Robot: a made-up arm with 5 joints. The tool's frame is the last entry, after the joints. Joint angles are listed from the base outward. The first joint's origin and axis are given. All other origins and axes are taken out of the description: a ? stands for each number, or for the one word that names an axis. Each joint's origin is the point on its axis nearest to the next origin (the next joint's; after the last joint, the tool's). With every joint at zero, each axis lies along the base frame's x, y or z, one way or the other. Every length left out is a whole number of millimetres.
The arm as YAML. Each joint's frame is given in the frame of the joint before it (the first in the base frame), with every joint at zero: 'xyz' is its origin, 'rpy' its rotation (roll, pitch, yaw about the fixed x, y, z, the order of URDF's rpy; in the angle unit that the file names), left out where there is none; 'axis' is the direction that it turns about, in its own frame. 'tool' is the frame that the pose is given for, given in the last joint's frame.
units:
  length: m
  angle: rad
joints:
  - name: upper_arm
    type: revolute
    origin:
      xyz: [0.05, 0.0, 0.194]
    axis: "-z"
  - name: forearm
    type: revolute
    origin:
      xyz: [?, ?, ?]
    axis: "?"
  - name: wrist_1
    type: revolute
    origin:
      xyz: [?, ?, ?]
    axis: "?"
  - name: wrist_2
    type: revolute
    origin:
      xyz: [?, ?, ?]
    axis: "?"
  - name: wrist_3
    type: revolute
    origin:
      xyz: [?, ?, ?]
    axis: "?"
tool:
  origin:
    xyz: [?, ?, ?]
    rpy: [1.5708, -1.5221, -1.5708]
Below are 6 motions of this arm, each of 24 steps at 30 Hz.
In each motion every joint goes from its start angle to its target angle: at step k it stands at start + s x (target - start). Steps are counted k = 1, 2, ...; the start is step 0. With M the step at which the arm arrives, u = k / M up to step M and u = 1 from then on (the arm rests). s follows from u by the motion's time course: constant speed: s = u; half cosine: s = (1 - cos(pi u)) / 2; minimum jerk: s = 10 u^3 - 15 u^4 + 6 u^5.
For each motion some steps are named. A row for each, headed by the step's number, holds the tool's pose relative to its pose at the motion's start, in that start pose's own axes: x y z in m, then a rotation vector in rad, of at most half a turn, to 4 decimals.
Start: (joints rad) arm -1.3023 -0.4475 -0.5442 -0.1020 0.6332
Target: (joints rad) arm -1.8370 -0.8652 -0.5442 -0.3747 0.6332
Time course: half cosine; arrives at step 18
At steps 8, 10, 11, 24:
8: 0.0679 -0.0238 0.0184 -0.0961 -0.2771 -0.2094
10: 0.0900 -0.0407 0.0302 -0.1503 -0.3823 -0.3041
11: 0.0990 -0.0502 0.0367 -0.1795 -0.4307 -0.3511
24: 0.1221 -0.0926 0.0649 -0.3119 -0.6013 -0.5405

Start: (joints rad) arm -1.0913 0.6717 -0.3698 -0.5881 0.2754
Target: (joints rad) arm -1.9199 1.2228 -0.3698 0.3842 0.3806
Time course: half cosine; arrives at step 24
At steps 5, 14, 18, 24:
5: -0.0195 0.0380 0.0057 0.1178 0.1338 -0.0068
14: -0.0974 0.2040 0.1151 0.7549 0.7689 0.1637
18: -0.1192 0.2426 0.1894 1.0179 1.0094 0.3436
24: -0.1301 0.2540 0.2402 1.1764 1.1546 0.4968

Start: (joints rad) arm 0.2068 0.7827 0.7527 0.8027 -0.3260
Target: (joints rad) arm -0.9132 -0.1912 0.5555 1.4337 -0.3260
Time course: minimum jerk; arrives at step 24
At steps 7, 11, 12, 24:
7: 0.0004 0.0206 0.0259 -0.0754 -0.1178 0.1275
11: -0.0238 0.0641 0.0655 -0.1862 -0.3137 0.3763
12: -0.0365 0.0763 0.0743 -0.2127 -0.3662 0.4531
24: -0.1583 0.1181 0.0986 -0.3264 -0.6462 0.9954

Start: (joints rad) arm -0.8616 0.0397 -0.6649 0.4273 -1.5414
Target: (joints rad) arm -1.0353 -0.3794 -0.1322 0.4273 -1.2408
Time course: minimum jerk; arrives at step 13
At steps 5, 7, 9, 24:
5: -0.0144 -0.0026 0.0103 -0.0319 0.0506 0.0784
7: -0.0272 -0.0065 0.0217 -0.0583 0.1022 0.1553
9: -0.0380 -0.0113 0.0331 -0.0785 0.1514 0.2263
24: -0.0448 -0.0152 0.0413 -0.0901 0.1860 0.2751

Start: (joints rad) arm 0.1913 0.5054 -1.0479 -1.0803 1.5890
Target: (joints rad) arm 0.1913 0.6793 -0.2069 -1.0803 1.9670
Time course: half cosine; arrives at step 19
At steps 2, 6, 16, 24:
2: -0.0002 0.0051 0.0044 0.0275 0.0007 0.0102
6: -0.0012 0.0388 0.0407 0.2300 -0.0028 0.0852
16: -0.0028 0.0923 0.2051 0.9481 -0.1405 0.3278
24: -0.0028 0.0915 0.2198 1.0077 -0.1611 0.3448

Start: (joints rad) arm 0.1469 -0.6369 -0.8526 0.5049 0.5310
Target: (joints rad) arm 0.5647 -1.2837 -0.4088 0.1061 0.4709
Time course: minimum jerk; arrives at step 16
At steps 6, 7, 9, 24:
6: 0.0275 -0.0168 0.0234 -0.1249 -0.1218 0.0843
7: 0.0386 -0.0208 0.0338 -0.1695 -0.1724 0.1204
9: 0.0616 -0.0239 0.0576 -0.2551 -0.2843 0.2017
24: 0.0954 -0.0136 0.0997 -0.3658 -0.4802 0.3487

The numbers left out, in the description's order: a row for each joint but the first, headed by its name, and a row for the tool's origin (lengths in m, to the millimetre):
forearm: xyz 0.043 0.001 0.0, axis +y
wrist_1: xyz 0.027 0.0 0.107, axis +y
wrist_2: xyz 0.167 0.0 0.006, axis +y
wrist_3: xyz 0.09 0.0 0.0, axis -x
tool: xyz 0.0 0.0 0.0

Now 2 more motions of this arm.
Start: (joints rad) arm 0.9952 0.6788 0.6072 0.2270 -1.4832
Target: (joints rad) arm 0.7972 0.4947 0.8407 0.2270 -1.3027
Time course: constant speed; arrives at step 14
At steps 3, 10, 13, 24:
3: -0.0080 -0.0050 0.0031 -0.0104 0.0028 0.0810
10: -0.0248 -0.0186 0.0103 -0.0345 0.0093 0.2702
13: -0.0312 -0.0251 0.0132 -0.0448 0.0120 0.3513
24: -0.0332 -0.0273 0.0141 -0.0482 0.0129 0.3784

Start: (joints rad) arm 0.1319 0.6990 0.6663 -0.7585 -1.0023
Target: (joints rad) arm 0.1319 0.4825 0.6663 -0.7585 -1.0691
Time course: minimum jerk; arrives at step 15
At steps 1, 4, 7, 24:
1: 0.0001 0.0001 0.0000 0.0005 -0.0003 -0.0002
4: 0.0033 0.0058 -0.0001 0.0230 -0.0130 -0.0081
7: 0.0119 0.0207 0.0005 0.0829 -0.0459 -0.0292
24: 0.0270 0.0471 0.0045 0.1914 -0.1012 -0.0665

